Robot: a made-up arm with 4 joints. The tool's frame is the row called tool. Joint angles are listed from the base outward. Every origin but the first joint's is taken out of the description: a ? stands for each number. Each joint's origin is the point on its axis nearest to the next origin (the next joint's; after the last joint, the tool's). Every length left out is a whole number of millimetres.
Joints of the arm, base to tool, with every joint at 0 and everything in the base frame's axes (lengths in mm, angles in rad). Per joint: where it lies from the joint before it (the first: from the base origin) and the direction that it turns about. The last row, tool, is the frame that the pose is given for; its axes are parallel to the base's.
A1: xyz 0 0 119 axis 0 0 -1
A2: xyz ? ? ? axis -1 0 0
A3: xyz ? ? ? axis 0 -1 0
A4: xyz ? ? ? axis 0 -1 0
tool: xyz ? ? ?
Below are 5 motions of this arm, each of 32 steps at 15 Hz.
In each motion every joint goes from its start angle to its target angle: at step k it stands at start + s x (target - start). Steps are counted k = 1, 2, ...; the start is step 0. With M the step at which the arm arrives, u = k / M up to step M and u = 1 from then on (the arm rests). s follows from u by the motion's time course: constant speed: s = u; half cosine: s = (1 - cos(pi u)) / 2; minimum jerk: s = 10 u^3 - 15 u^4 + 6 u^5.
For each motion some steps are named. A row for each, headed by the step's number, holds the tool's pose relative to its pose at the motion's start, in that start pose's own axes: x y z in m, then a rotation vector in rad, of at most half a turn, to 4 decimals.
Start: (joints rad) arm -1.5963 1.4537 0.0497 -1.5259
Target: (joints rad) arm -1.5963 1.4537 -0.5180 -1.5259
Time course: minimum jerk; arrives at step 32
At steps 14, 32:
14: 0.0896 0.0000 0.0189 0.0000 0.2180 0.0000
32: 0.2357 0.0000 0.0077 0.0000 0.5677 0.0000

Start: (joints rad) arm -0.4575 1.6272 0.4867 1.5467
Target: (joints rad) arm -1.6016 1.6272 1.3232 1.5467
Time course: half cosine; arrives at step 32
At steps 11, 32:
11: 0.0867 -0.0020 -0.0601 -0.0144 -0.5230 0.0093
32: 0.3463 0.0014 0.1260 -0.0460 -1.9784 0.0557

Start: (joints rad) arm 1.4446 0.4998 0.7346 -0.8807
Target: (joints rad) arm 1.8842 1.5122 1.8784 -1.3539
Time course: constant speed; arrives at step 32
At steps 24, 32:
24: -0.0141 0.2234 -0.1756 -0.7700 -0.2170 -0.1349
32: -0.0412 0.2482 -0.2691 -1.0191 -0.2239 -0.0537

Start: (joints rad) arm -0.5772 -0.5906 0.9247 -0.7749
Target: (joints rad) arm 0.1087 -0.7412 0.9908 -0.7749
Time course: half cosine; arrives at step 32
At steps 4, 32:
4: 0.0057 0.0028 -0.0023 0.0024 -0.0171 -0.0223
32: 0.1555 0.0350 -0.0403 0.0442 -0.4885 -0.5586

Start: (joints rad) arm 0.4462 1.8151 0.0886 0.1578
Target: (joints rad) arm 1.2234 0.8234 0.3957 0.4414
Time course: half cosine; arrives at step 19
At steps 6, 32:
6: 0.0434 -0.0067 0.0575 0.2200 0.0416 -0.0469
32: 0.3058 -0.0591 0.1173 0.6835 0.2374 -0.6403

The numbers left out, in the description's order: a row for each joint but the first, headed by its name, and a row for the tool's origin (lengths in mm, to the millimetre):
A2: -198 188 0
A3: 0 248 -13
A4: 290 0 -80
tool: -224 0 114

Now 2 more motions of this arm.
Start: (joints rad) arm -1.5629 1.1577 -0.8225 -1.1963
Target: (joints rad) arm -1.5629 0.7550 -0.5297 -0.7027
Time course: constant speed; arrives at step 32
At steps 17, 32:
17: -0.1146 0.0017 -0.0988 -0.0510 -0.4162 0.2094
32: -0.1782 -0.0279 -0.1915 -0.0226 -0.7755 0.4125

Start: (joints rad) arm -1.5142 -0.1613 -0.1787 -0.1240
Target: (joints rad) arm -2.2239 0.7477 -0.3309 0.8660
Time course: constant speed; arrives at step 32
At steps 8, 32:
8: -0.0767 -0.0426 -0.1304 -0.2576 -0.1995 0.1298
32: -0.0938 -0.4375 -0.3647 -0.8158 -0.9570 0.8330

